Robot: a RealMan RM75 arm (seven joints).
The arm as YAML. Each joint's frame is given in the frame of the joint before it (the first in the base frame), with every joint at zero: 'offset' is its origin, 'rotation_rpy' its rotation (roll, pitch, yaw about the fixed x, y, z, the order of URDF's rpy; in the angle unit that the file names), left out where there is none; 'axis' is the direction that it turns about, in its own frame. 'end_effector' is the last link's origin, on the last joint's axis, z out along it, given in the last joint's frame.
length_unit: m
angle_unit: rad
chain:
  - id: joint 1
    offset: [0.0, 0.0, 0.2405]
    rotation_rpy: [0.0, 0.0, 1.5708]
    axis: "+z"
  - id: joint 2
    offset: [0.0, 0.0, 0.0]
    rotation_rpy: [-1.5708, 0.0, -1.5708]
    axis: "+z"
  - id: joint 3
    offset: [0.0, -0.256, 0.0]
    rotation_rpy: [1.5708, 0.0, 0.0]
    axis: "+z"
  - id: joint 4
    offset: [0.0, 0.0, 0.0]
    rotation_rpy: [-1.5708, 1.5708, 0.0]
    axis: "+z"
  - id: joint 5
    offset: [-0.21, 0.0, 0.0]
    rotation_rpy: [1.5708, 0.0, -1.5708]
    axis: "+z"
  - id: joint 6
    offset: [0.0, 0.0, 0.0]
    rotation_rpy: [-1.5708, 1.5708, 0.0]
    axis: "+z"
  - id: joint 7
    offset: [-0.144, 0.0, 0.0]
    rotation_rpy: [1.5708, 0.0, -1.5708]
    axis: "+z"
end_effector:
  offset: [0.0, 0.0, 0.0]
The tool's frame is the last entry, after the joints.
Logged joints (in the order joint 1, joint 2, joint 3, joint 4, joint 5, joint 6, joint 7), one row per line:
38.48, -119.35, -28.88, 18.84, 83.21, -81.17, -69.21
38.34, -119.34, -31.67, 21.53, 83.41, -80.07, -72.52
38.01, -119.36, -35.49, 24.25, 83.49, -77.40, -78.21
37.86, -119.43, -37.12, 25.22, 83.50, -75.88, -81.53
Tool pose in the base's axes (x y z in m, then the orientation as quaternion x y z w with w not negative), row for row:
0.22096, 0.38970, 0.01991, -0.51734, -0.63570, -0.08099, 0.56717
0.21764, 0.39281, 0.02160, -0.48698, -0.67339, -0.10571, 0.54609
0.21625, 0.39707, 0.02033, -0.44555, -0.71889, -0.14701, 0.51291
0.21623, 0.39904, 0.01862, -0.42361, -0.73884, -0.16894, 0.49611
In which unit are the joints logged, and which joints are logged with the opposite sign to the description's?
The joints are logged in degrees. Opposite sign: joint 2, joint 4, joint 5.
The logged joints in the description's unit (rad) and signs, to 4 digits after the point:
0.6716, 2.0831, -0.5041, -0.3288, -1.4523, -1.4167, -1.2079
0.6692, 2.0829, -0.5527, -0.3758, -1.4558, -1.3975, -1.2657
0.6634, 2.0832, -0.6194, -0.4232, -1.4572, -1.3509, -1.3650
0.6608, 2.0844, -0.6479, -0.4402, -1.4573, -1.3244, -1.4230

